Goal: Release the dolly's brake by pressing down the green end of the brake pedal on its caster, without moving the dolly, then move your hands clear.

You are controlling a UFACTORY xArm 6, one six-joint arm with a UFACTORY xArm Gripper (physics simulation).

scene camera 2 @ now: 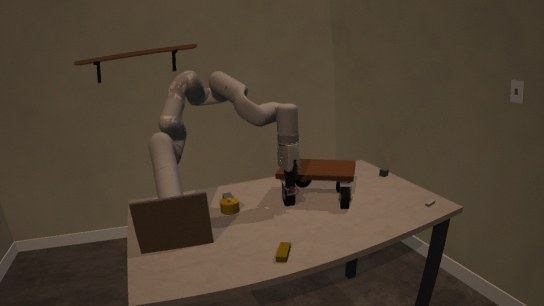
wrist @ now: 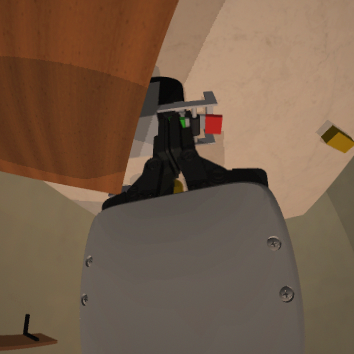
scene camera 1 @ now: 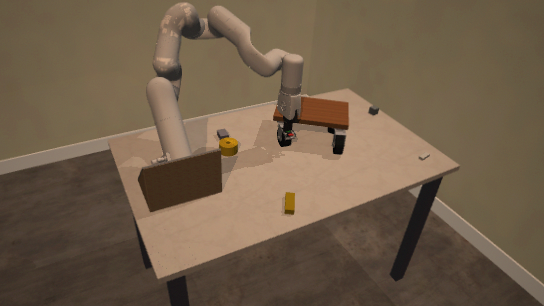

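The dolly has a reddish-brown deck (scene camera 1: 325,112) (scene camera 2: 327,169) (wrist: 65,100) and stands upright on black wheels. Its near left caster wheel (scene camera 1: 282,137) (scene camera 2: 288,199) (wrist: 171,86) carries the brake pedal between grey side plates. The pedal's red end (scene camera 1: 290,134) (scene camera 2: 293,190) (wrist: 213,124) points away from the deck. Its green end (wrist: 183,122) is mostly hidden by the fingertips in the wrist view. My gripper (scene camera 1: 287,131) (scene camera 2: 290,187) (wrist: 173,128) is shut and empty, pointing down, with its tips at the green end beside the deck's edge. Whether they press on it cannot be told.
A brown upright panel (scene camera 1: 185,181) (scene camera 2: 172,222) stands near the arm's base. A yellow cylinder (scene camera 1: 228,147) (scene camera 2: 229,206) and a grey block (scene camera 1: 223,133) are left of the dolly. A yellow block (scene camera 1: 290,203) (scene camera 2: 283,252) (wrist: 338,139) lies near the table's front edge.
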